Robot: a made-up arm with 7 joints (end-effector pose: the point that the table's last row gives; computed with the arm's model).
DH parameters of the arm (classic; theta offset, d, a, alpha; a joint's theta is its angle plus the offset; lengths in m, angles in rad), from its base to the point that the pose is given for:
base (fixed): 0 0 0 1.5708
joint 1: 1.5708 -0.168 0 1.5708
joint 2: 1.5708 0 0 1.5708
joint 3: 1.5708 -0.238 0 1.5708
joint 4: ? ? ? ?
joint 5: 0 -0.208 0 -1.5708
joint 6: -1.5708 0 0 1.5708
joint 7: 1.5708 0 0 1.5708
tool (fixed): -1.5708 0 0 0
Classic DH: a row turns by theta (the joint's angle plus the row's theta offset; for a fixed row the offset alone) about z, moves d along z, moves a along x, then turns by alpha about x.
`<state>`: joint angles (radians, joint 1 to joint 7).
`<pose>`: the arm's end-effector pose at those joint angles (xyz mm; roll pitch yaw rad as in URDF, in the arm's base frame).
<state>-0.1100 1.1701 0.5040 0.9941 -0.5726 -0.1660 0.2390</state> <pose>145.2 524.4 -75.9 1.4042 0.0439 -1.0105</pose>
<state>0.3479 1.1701 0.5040 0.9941 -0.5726 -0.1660 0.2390</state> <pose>163.8 524.4 -3.9 1.7960 -0.1967 -1.0410</pose>
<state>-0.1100 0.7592 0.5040 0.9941 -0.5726 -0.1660 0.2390</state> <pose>130.1 471.0 -212.5 1.1736 -0.2952 -0.9353</pose>
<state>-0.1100 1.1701 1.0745 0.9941 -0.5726 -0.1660 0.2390</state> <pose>83.0 551.4 -5.0 1.8373 -0.2586 -0.8317</pose>
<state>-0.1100 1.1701 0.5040 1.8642 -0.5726 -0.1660 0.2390</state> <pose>175.4 369.3 -0.1 1.7633 0.3100 -1.7020</pose>
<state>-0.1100 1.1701 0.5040 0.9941 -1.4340 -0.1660 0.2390</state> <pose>145.2 524.4 -75.9 1.2507 0.8926 -1.0145</pose>
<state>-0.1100 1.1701 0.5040 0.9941 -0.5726 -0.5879 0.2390</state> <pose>145.2 524.4 -75.9 1.3799 0.0697 -1.4323</pose>
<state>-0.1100 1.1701 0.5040 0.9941 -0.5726 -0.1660 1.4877</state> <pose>145.2 524.4 -75.9 0.1555 0.0439 -1.0105</pose>
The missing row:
joint 4: 0 0 0 -1.5708
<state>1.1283 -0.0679 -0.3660 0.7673 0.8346 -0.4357 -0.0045</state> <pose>404.1 90.1 -42.3 -2.4738 -0.6859 2.2052</pose>
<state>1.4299 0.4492 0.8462 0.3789 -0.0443 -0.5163 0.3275</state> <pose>367.0 407.2 -0.5 -2.5240 -0.5993 3.0694</pose>
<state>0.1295 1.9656 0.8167 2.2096 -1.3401 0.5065 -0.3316</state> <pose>93.2 226.4 169.6 -2.0652 0.4342 -0.2985</pose>
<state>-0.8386 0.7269 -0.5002 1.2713 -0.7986 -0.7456 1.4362</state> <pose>-96.9 295.7 -321.6 -1.1536 -0.8593 -1.8618</pose>
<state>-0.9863 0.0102 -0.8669 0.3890 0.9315 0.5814 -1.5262</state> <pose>-331.3 112.3 -280.4 0.9643 1.3028 -0.2799</pose>
